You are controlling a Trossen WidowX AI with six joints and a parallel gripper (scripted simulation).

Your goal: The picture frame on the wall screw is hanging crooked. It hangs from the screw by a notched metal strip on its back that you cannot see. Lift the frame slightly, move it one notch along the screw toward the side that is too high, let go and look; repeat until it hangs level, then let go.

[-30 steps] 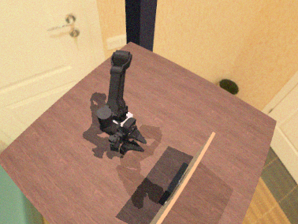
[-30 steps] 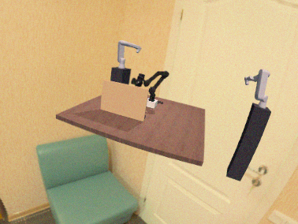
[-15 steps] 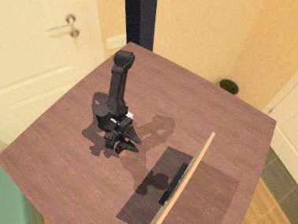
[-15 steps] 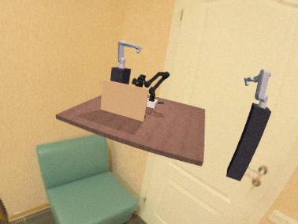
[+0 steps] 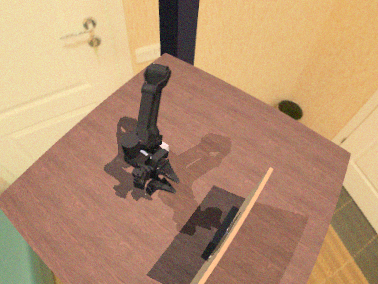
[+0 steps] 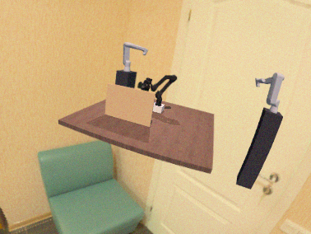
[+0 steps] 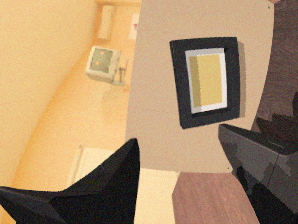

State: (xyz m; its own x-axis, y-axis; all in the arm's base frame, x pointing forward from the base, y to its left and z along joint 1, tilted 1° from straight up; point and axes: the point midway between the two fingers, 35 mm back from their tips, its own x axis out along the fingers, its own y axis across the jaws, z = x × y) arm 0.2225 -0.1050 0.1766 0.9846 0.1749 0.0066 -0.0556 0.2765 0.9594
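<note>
Right now my gripper tip is 200 mm short of the picture frame, 10 mm to the right of it and 90 mm above it. From my gripper tip the other things lie so: wall panel: 210 mm ahead, 20 mm to the left, 100 mm below.
</note>
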